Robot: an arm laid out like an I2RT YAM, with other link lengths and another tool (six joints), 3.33 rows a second.
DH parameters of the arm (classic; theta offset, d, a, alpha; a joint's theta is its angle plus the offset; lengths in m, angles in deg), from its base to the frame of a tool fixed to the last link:
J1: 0 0.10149 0.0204 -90
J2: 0 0 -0.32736 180
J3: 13.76 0 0.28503 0
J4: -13.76 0.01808 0.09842 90
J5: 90 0.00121 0 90
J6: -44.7 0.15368 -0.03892 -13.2
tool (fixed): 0 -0.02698 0 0
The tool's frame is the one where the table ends.
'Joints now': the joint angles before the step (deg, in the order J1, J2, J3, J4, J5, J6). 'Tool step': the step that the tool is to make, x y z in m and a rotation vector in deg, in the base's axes. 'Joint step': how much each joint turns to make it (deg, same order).
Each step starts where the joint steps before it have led.
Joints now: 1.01, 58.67, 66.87, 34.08, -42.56, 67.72
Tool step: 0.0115, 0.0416, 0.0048, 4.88, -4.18, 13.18
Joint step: 10.33, 8.35, 0.10, 17.50, 1.25, 6.85
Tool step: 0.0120, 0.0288, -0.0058, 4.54, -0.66, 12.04
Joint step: 5.99, 8.60, 0.82, 16.03, 0.08, 9.83
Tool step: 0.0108, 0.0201, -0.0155, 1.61, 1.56, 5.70
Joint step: 3.45, 4.54, -0.64, 6.80, 0.67, 3.91
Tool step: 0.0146, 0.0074, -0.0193, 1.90, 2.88, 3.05
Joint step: 1.00, 3.54, -1.92, 6.08, 1.51, 4.09
